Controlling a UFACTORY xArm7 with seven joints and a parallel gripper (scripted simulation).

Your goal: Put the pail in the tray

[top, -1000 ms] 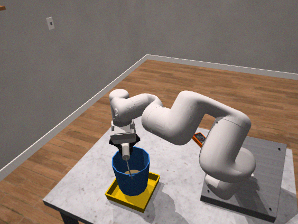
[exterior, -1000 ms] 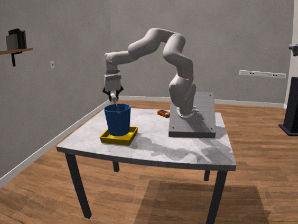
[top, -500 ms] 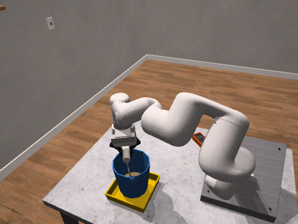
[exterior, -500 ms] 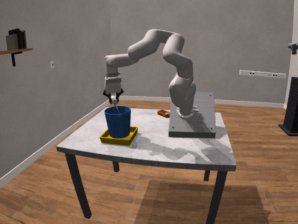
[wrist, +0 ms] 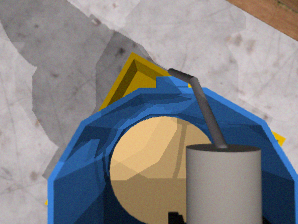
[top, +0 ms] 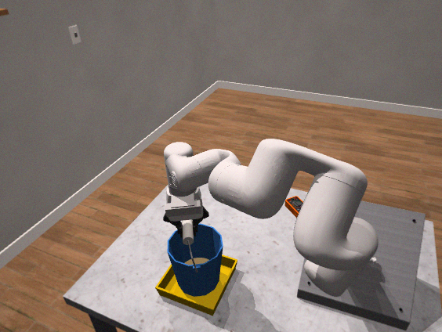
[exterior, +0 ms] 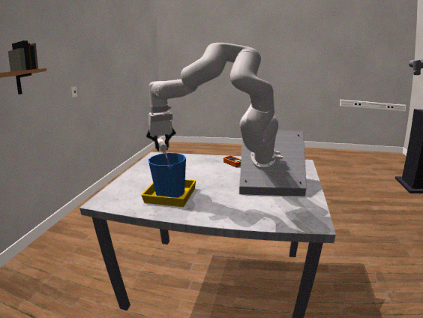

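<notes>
Now: hand 9 cm above the blue pail, 1 cm to the left of it and 1 cm past it. From my hand the other things lie so: wire handle 3 cm below; yellow drip tray 24 cm below, 1 cm to the right, 1 cm behind.
</notes>
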